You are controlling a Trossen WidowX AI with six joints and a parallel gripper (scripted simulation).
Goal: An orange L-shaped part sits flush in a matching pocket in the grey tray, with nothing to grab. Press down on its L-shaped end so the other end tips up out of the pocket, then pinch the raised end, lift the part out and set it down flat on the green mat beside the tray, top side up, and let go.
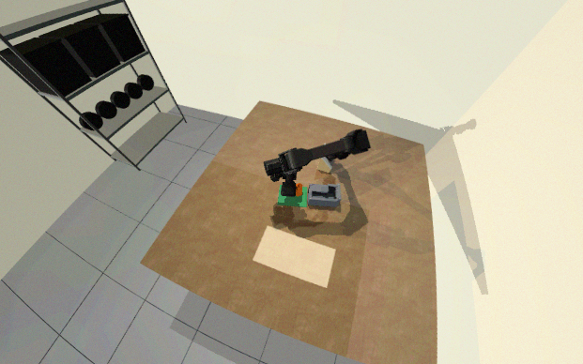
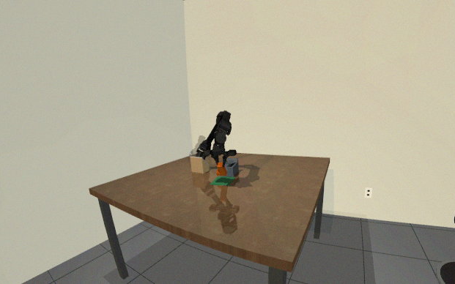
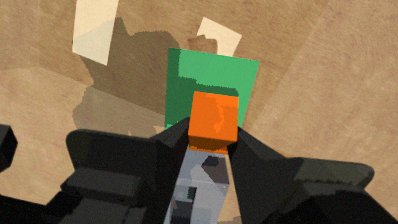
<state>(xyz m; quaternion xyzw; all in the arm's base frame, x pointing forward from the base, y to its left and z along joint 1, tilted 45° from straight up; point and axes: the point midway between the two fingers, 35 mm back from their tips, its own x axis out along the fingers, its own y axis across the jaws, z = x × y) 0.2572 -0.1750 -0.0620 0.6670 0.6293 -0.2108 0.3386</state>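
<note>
My gripper tip is 110 mm above the green mat and 20 mm to the right of it. From my gripper tip the other things lie so: orange L-shaped part 30 mm to the left, 30 mm below, 20 mm behind.
</note>
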